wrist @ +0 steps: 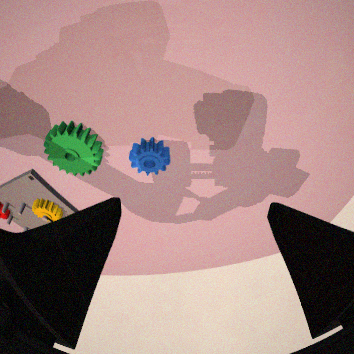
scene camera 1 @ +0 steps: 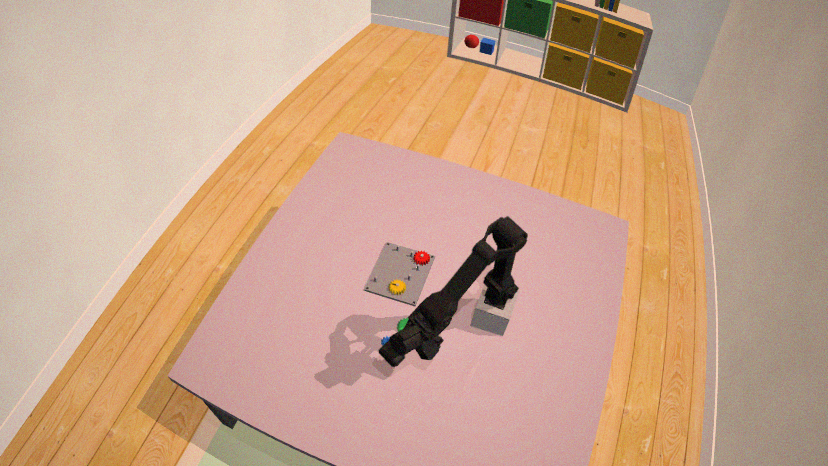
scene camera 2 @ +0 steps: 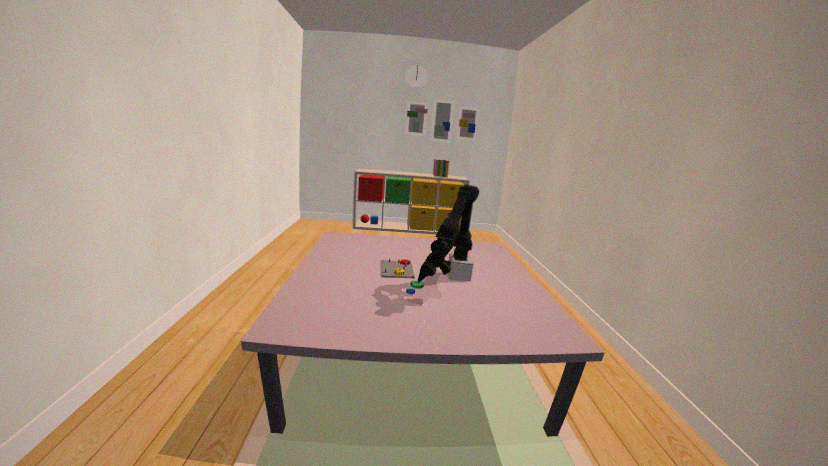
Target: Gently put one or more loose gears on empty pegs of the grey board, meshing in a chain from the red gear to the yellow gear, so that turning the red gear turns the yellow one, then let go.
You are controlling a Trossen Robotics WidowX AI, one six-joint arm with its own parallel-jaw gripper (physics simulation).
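Frame: origin at the arm's base, x ahead, y left, z up, level; millimetres.
Seen in the pictures: gripper, fingertip midpoint: (wrist: 198, 208) (scene camera 2: 420, 278); arm's base at its link origin: (scene camera 1: 496, 297) (scene camera 2: 460, 257).
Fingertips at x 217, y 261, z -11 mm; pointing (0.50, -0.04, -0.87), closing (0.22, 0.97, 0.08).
Offsets run from my fingertips to a thing's middle. Level surfaces: height alone.
The grey board {dy -299, dx +108, dz -80 mm} (scene camera 1: 387, 270) (scene camera 2: 391, 267) (wrist: 21, 190) carries the red gear {dy -377, dx +67, dz -79 mm} (scene camera 1: 421, 258) (scene camera 2: 405, 262) (wrist: 3, 211) and the yellow gear {dy -235, dx +91, dz -78 mm} (scene camera 1: 396, 287) (scene camera 2: 399, 271) (wrist: 47, 208), apart, with several empty pegs. The loose large green gear {dy -117, dx +4, dz -87 mm} (scene camera 1: 402, 325) (scene camera 2: 416, 284) (wrist: 75, 150) and smaller blue gear {dy -41, dx +35, dz -87 mm} (scene camera 1: 385, 340) (scene camera 2: 410, 291) (wrist: 150, 157) lie flat on the table, a small gap between them. My gripper (scene camera 2: 420, 280) (wrist: 198, 208) is open and empty, above the table near both loose gears. In scene camera 1 the arm partly hides both gears. In the wrist view the left finger hides part of the board.
The pink table {dz -95 mm} (scene camera 1: 521, 376) (scene camera 2: 492, 324) (wrist: 300, 45) bears the arm's grey base block (scene camera 1: 491, 320) (scene camera 2: 461, 271). The board lies beyond the loose gears as seen from scene camera 2. A cube shelf (scene camera 1: 639, 75) (scene camera 2: 354, 202) stands on the floor against the far wall.
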